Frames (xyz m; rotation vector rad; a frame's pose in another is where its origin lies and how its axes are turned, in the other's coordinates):
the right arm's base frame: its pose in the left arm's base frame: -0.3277 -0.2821 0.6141 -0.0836 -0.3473 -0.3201
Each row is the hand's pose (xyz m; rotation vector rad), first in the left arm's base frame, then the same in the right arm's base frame.
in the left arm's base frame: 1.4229 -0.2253 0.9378 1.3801 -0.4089 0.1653
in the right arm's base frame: 1.6548 0.6094 -0.2509 1.5174 0.0973 0.1676
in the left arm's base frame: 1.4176 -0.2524 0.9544 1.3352 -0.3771 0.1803
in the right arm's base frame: 1.6638 0.5816 -0.2372 1.4736 0.1253 0.1957
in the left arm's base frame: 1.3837 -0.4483 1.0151 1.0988 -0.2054 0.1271
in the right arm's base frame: 1.7122 0.3838 -0.1959 1.2125 0.2802 0.2118
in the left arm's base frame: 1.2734 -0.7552 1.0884 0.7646 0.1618 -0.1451
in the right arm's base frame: 1.7296 0.0559 -0.1332 0.7825 0.6195 0.0350
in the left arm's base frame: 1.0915 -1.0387 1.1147 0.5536 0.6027 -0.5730
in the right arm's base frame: 1.6600 -0.2717 -0.0884 0.4258 1.0272 -0.3418
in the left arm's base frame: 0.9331 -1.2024 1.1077 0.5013 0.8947 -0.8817
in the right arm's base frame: 1.5646 -0.4774 -0.0662 0.2671 1.2935 -0.6478
